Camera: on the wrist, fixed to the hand. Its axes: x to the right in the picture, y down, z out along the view.
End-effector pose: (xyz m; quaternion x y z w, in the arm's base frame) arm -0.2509 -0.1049 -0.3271 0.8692 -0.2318 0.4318 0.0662
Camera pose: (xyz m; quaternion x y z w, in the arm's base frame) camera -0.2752 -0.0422 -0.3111 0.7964 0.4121 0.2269 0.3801
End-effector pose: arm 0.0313 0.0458 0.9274 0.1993 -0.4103 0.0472 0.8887
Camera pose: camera 0.0617 0.0243 0.8692 0.3869 -0.1875 -0.6064 0.6689
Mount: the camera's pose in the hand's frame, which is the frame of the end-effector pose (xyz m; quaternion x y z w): -0.0218 -0.0456 -0.0471 -0.0471 -0.0313 -0.6918 0.7198
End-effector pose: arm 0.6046 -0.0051 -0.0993 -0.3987 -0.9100 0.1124 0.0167
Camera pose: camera 0.5922 -0.0419 -0.0422 0.3453 -0.9367 0.0390 0.0425
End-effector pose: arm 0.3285 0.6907 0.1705 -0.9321 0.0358 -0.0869 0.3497
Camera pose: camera 0.2985 0.6974 0.2324 -0.7149 -0.6260 -0.2736 0.1488
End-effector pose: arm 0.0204 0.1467 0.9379 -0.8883 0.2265 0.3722 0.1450
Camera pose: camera 0.0582 0.1720 0.9899 -0.7913 -0.4736 0.2061 0.3271
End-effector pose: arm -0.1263 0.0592 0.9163 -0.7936 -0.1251 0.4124 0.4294
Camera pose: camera -0.0970 0.0473 0.9777 -0.4921 -0.6720 0.0187 0.5531
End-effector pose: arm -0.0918 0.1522 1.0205 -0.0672 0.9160 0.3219 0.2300
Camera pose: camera -0.0779 0.0867 1.0375 -0.6828 0.5905 0.1178 0.4138
